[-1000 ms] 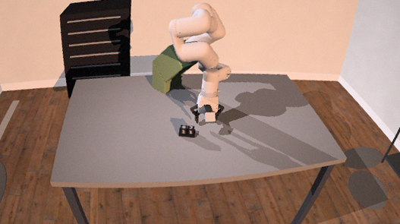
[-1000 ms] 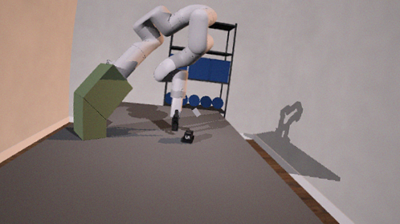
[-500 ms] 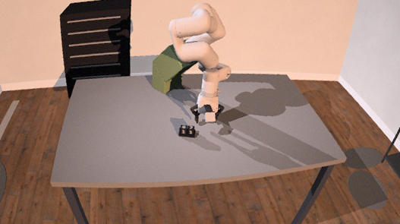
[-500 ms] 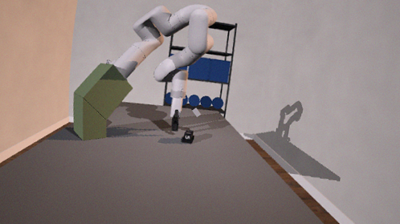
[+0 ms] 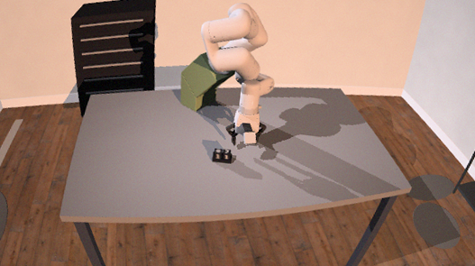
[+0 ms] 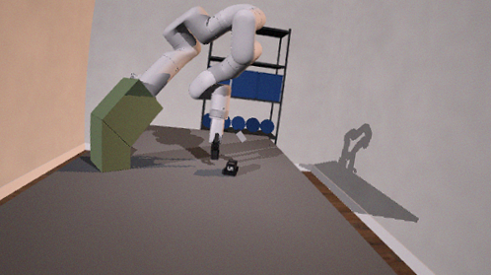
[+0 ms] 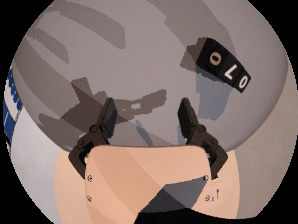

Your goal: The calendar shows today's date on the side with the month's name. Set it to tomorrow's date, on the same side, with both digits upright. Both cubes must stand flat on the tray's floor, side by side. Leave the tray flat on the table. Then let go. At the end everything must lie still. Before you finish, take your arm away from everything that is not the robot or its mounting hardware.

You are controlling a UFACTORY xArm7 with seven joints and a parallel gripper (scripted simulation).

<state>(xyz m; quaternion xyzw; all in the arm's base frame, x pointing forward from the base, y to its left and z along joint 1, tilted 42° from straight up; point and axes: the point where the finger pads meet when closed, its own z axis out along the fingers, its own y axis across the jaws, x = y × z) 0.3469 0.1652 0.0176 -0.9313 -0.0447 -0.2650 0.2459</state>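
My gripper is now 9 cm to the left of the black calendar tray, 9 cm short of it and 3 cm above it.
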